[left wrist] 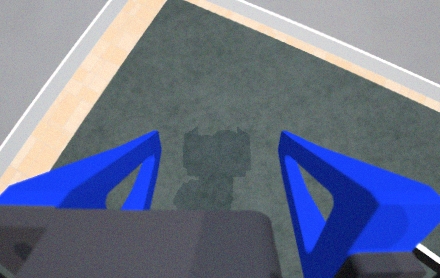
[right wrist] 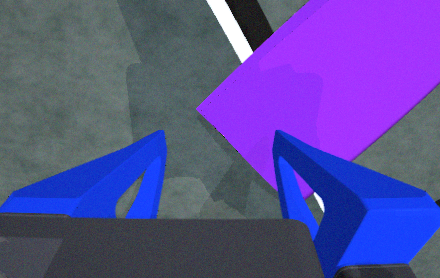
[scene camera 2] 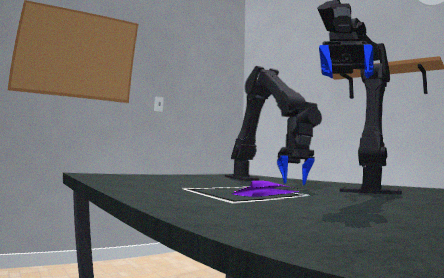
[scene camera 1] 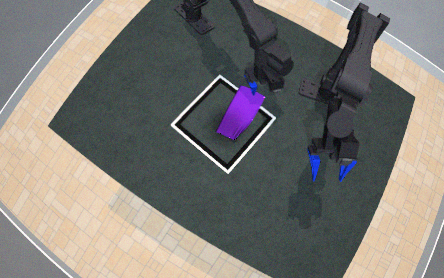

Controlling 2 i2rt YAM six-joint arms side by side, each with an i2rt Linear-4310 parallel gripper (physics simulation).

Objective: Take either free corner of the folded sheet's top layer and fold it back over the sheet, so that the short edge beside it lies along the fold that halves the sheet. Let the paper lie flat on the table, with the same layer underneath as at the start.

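The folded purple sheet lies across the square outline, one short end beyond its border. In scene camera 2 the sheet shows two layers with a gap between them. A narrow darker strip runs along one long edge in the right wrist view. My right gripper is open and empty, low at that short end; one finger overlaps the sheet's end in the right wrist view, the other is beside it. Contact cannot be told. My left gripper is open and empty, high and away from the sheet.
The white and black square outline is marked on the dark table top. The left arm stands at the picture's right in scene camera 1, apart from the right arm. A wall shelf is behind the arms.
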